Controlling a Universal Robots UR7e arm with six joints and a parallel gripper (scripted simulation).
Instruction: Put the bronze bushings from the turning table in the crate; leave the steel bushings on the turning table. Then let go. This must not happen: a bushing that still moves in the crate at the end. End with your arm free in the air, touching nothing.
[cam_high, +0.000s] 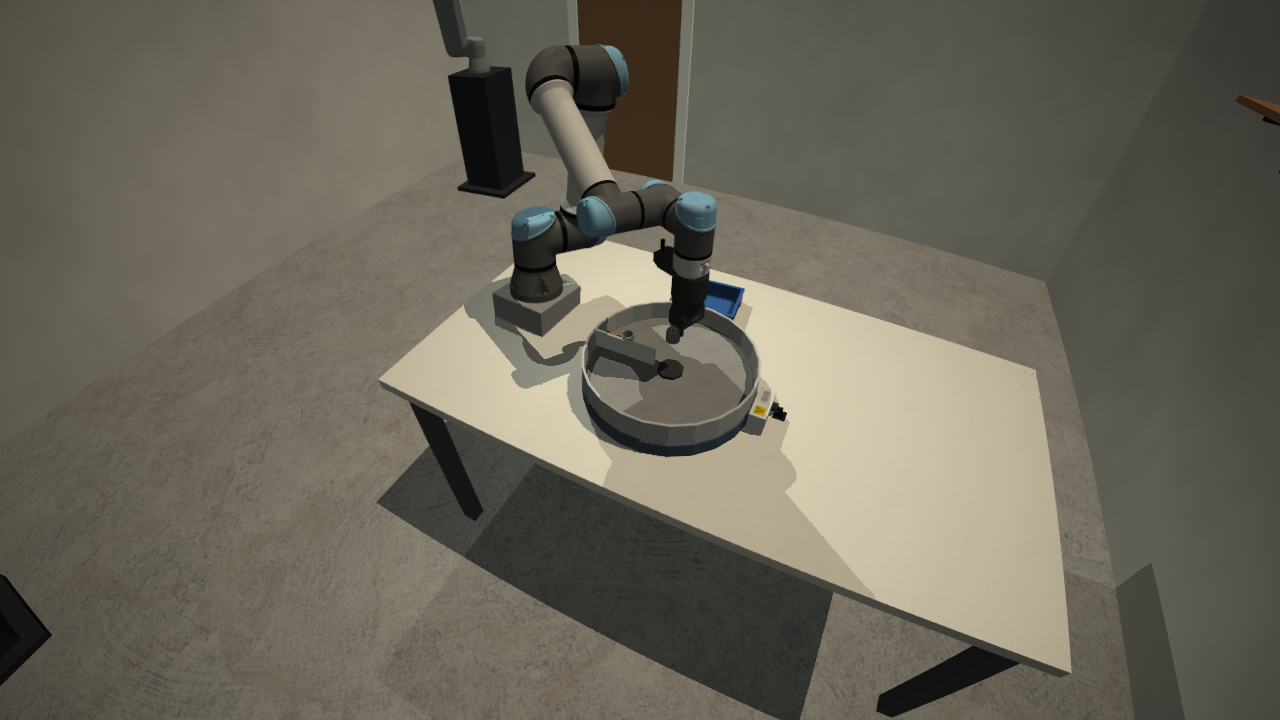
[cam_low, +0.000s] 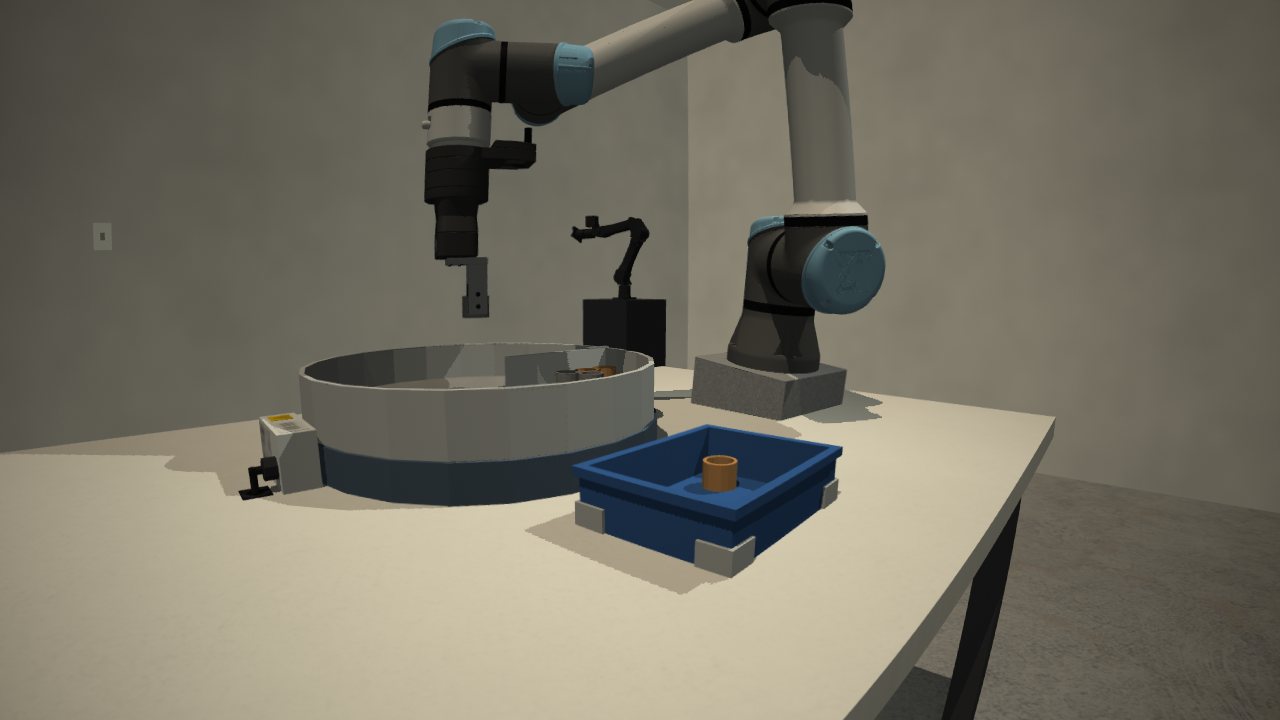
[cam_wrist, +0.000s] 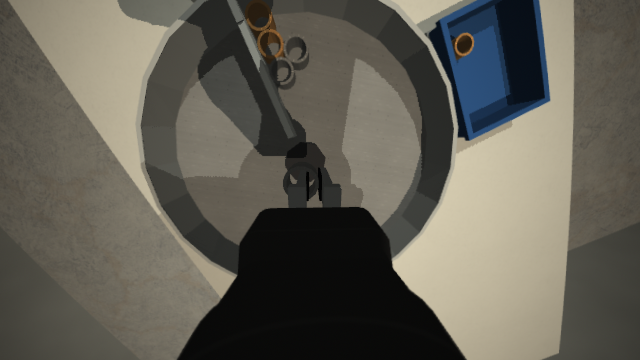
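Right now the turning table is 10 mm ahead of my hand, 10 mm to the right of it and 120 mm below it. From my hand the other things lie so: blue crate: 10 mm behind, 330 mm to the left, 150 mm below.
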